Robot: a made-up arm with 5 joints. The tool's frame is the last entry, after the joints.
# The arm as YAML. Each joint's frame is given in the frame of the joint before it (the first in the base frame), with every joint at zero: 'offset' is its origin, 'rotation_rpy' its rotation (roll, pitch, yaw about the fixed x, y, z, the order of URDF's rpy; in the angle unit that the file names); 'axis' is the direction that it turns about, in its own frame. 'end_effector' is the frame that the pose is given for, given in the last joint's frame.
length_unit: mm
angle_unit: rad
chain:
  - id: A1
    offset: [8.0, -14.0, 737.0]
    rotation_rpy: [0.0, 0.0, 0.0]
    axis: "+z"
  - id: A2
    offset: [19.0, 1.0, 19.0]
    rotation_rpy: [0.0, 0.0, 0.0]
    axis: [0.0, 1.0, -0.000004]
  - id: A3
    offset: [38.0, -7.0, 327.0]
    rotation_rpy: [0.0, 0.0, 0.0]
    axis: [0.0, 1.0, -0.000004]
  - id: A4
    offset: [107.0, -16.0, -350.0]
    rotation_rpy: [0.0, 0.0, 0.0]
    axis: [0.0, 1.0, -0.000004]
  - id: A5
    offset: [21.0, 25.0, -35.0]
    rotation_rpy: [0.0, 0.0, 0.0]
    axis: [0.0, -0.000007, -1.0]
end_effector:
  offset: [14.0, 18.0, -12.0]
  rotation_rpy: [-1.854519, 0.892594, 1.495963]
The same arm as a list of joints. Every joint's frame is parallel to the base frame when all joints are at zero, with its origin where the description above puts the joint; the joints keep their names.
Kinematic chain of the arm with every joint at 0, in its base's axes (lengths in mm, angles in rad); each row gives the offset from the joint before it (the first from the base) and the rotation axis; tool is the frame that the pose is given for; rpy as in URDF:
A1: xyz 8.0 -14.0 737.0 axis +z
A2: xyz 19.0 1.0 19.0 axis +y
A3: xyz 38.0 -7.0 327.0 axis +y
A4: xyz 107.0 -16.0 -350.0 axis +y
A5: xyz 21.0 25.0 -35.0 axis -z
tool: xyz 14.0 18.0 -12.0 rpy -1.8545 0.8926 1.4960

